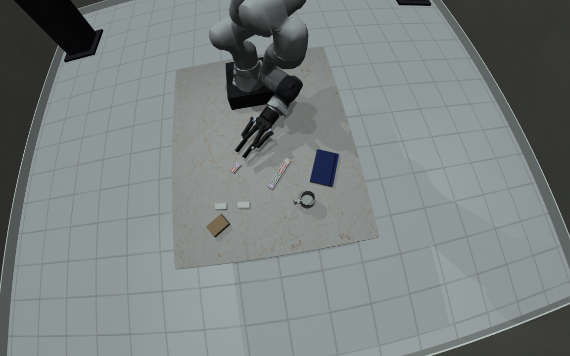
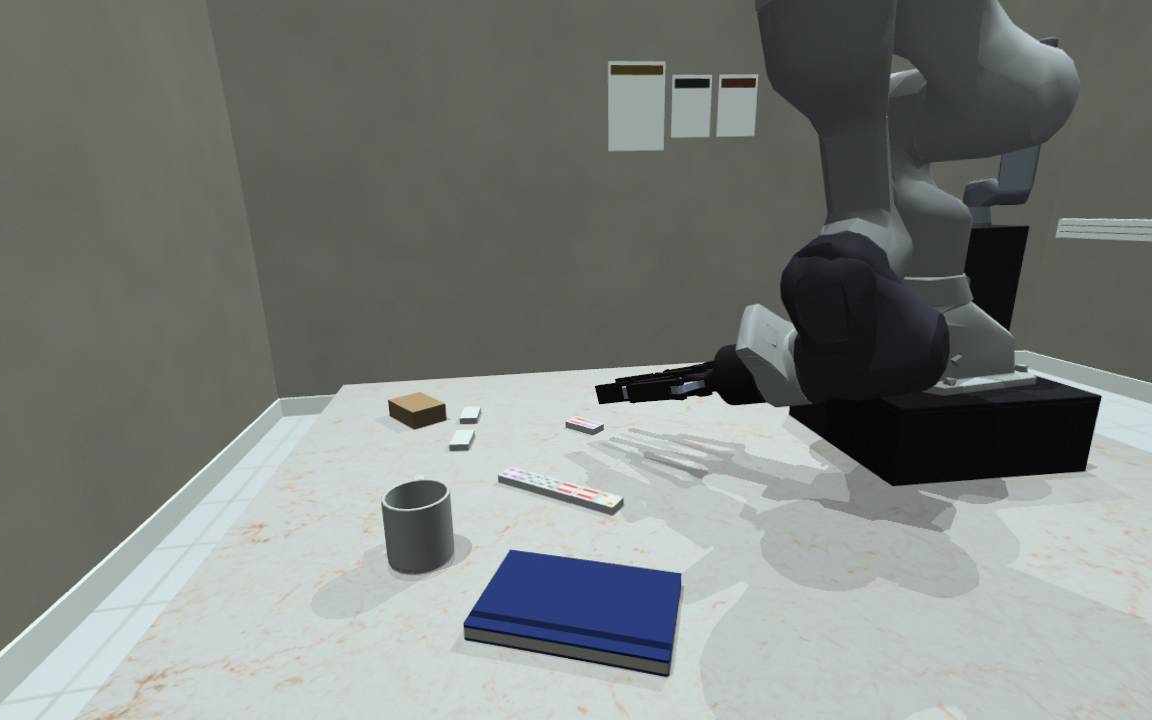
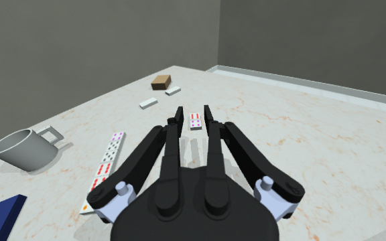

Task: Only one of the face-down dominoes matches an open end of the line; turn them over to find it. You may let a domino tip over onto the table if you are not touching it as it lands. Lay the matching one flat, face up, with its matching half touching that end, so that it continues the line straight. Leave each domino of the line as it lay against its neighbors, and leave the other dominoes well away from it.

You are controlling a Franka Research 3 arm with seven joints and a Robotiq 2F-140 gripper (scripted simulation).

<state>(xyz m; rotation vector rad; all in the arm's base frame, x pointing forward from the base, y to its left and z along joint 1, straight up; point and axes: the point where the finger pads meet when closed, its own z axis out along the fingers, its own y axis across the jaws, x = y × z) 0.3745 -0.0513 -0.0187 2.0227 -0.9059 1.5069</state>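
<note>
Now: the white domino 50 mm ahead of my hand, 60 mm to the right of it and 80 mm below it. The rest, counted from my hand: grey mug (260 mm ahead, 250 mm to the left, 50 mm below); blue book (110 mm ahead, 360 mm to the left, 70 mm below); brown block (320 mm ahead, 150 mm to the right, 70 mm below).
</note>
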